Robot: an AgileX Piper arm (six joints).
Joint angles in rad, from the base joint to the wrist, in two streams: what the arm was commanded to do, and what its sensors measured. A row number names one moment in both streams.
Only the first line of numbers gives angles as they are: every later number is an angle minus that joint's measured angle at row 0.
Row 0, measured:
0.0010, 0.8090, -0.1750, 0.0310, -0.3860, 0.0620
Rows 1 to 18, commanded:
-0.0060, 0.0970, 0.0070, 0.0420, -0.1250, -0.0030
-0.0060, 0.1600, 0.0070, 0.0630, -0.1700, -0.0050
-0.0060, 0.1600, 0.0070, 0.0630, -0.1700, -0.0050
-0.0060, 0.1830, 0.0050, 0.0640, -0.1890, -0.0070
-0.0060, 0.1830, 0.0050, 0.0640, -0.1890, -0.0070
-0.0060, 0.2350, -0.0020, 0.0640, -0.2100, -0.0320
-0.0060, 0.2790, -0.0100, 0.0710, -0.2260, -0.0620
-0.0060, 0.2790, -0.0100, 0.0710, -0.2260, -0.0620
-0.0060, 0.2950, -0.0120, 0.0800, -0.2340, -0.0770
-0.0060, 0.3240, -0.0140, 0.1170, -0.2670, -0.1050
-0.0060, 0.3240, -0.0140, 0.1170, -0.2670, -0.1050
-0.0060, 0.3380, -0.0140, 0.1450, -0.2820, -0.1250
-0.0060, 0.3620, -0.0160, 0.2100, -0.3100, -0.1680
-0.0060, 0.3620, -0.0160, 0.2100, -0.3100, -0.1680
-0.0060, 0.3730, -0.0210, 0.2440, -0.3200, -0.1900
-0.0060, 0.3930, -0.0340, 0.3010, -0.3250, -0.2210
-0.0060, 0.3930, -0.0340, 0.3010, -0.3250, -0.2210
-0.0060, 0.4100, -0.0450, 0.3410, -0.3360, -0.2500
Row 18, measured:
0.0000, 0.3920, -0.0260, 0.2790, -0.3030, -0.2000
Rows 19 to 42, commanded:
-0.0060, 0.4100, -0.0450, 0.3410, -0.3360, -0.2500
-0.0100, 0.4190, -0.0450, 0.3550, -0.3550, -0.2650
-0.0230, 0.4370, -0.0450, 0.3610, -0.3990, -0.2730
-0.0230, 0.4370, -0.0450, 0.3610, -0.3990, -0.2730
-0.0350, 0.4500, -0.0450, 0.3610, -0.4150, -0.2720
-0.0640, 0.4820, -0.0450, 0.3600, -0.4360, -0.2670
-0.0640, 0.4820, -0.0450, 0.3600, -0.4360, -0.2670
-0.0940, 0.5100, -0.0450, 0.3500, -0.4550, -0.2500
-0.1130, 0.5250, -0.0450, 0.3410, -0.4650, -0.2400
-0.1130, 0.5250, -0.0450, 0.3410, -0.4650, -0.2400
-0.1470, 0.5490, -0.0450, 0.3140, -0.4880, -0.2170
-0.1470, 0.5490, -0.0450, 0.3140, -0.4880, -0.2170
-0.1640, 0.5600, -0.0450, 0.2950, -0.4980, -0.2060
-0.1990, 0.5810, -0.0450, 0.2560, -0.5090, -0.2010
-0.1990, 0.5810, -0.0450, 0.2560, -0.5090, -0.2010
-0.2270, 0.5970, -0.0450, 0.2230, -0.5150, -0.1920
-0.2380, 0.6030, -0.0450, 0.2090, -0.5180, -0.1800
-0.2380, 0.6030, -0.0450, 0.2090, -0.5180, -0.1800
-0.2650, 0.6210, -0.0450, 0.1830, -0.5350, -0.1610
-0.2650, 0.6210, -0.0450, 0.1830, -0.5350, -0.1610
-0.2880, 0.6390, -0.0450, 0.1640, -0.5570, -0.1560
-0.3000, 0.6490, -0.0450, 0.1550, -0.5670, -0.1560
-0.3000, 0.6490, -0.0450, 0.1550, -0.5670, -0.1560
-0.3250, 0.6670, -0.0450, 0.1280, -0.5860, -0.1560
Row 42, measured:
-0.2920, 0.6490, -0.0400, 0.1640, -0.5420, -0.1610
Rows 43 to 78, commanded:
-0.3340, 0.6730, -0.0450, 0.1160, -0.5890, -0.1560
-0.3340, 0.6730, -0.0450, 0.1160, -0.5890, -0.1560
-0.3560, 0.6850, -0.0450, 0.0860, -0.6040, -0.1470
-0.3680, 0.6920, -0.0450, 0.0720, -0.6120, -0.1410
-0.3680, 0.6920, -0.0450, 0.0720, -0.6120, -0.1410
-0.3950, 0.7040, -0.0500, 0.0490, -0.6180, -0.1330
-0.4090, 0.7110, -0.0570, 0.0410, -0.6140, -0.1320
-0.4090, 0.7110, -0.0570, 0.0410, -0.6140, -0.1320
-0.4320, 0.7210, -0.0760, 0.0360, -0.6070, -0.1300
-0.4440, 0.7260, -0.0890, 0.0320, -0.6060, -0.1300
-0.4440, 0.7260, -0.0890, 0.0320, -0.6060, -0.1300
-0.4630, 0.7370, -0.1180, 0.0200, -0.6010, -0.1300
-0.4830, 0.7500, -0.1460, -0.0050, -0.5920, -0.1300
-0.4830, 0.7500, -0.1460, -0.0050, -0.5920, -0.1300
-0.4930, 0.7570, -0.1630, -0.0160, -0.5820, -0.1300
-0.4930, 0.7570, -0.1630, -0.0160, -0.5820, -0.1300
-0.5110, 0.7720, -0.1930, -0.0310, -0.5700, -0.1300
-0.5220, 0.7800, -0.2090, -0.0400, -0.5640, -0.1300
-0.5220, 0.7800, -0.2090, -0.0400, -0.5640, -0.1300
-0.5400, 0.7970, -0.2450, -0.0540, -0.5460, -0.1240
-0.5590, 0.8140, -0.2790, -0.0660, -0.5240, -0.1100
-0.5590, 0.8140, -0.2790, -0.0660, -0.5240, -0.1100
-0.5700, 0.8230, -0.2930, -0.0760, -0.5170, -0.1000
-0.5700, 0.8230, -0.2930, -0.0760, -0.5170, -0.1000
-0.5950, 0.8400, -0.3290, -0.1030, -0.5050, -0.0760
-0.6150, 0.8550, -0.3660, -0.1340, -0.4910, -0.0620
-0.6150, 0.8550, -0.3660, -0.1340, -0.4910, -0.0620
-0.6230, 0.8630, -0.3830, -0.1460, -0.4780, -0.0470
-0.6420, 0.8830, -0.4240, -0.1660, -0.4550, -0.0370
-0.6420, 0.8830, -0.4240, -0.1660, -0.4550, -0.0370
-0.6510, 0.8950, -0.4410, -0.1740, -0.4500, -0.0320
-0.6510, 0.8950, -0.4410, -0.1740, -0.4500, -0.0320
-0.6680, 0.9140, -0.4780, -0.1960, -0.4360, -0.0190
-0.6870, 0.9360, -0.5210, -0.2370, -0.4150, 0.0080
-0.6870, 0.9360, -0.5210, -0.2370, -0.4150, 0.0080
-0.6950, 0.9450, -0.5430, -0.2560, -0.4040, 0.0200
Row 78, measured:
-0.6710, 0.9240, -0.4910, -0.2030, -0.4290, -0.0130
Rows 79 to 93, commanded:
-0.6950, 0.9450, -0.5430, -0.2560, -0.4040, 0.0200
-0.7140, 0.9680, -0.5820, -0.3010, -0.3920, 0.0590
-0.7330, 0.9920, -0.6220, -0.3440, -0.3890, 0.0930
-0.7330, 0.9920, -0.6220, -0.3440, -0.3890, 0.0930
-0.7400, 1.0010, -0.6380, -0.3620, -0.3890, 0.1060
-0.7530, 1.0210, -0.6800, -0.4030, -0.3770, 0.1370
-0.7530, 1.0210, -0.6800, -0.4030, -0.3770, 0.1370
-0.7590, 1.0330, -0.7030, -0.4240, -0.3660, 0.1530
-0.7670, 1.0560, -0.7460, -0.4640, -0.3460, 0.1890
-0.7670, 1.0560, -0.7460, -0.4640, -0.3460, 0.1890
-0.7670, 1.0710, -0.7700, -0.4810, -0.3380, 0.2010
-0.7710, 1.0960, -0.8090, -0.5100, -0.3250, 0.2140
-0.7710, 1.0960, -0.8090, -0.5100, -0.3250, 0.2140
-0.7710, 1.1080, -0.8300, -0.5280, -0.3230, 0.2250
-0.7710, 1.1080, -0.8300, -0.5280, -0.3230, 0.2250
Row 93, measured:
-0.7640, 1.0820, -0.7770, -0.4700, -0.3420, 0.1930
